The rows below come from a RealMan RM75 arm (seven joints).
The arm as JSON. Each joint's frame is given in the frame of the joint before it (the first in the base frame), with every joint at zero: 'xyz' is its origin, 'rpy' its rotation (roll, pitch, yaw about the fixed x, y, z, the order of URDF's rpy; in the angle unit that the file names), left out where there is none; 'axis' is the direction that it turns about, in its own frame. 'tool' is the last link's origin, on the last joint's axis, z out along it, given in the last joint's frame.
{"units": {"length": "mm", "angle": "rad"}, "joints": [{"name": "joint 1", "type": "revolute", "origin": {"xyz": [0.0, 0.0, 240.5]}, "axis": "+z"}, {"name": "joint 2", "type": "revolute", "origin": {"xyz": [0.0, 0.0, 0.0]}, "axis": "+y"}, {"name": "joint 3", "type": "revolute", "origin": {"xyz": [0.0, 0.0, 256.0]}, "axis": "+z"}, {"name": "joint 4", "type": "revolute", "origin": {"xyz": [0.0, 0.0, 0.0]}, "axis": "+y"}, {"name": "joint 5", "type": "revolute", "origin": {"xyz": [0.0, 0.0, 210.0]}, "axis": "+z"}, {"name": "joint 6", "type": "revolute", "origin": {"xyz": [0.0, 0.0, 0.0]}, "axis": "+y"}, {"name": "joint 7", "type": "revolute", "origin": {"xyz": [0.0, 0.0, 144.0]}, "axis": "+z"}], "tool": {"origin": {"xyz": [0.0, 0.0, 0.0]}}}
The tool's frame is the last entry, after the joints.
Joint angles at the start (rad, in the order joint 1, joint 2, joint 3, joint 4, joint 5, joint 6, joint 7):
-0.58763 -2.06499 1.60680 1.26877 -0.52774 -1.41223 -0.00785
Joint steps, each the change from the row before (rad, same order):
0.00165 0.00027 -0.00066 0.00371 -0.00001 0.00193 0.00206
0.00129 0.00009 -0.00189 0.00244 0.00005 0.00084 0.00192
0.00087 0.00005 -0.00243 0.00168 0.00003 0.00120 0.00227
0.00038 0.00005 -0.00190 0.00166 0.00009 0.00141 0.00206
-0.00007 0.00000 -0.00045 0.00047 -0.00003 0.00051 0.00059
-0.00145 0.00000 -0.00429 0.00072 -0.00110 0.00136 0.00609
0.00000 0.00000 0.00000 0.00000 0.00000 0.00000 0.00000
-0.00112 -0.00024 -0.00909 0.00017 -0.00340 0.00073 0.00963
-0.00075 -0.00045 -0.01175 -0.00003 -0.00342 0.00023 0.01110
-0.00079 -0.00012 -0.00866 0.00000 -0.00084 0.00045 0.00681
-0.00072 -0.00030 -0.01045 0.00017 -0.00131 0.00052 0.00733
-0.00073 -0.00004 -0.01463 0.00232 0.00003 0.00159 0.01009
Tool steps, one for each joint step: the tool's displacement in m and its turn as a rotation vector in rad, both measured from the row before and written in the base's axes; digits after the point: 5 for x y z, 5 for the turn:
0.00036 0.00028 0.00050 0.00245 -0.00150 -0.00407
0.00011 0.00025 0.00054 0.00205 -0.00144 -0.00204
0.00009 0.00038 0.00055 0.00224 -0.00158 -0.00202
0.00027 0.00044 0.00047 0.00213 -0.00137 -0.00269
0.00016 0.00016 0.00011 0.00060 -0.00044 -0.00104
0.00075 0.00093 0.00068 0.00110 -0.00255 -0.00575
0.00000 0.00000 0.00000 0.00000 0.00000 0.00000
0.00061 0.00113 0.00117 0.00134 -0.00608 -0.00498
0.00036 0.00124 0.00153 0.00207 -0.00700 -0.00421
0.00013 0.00110 0.00134 0.00311 -0.00379 -0.00260
0.00017 0.00124 0.00156 0.00408 -0.00518 -0.00226
0.00036 0.00205 0.00267 0.00818 -0.00594 -0.00527

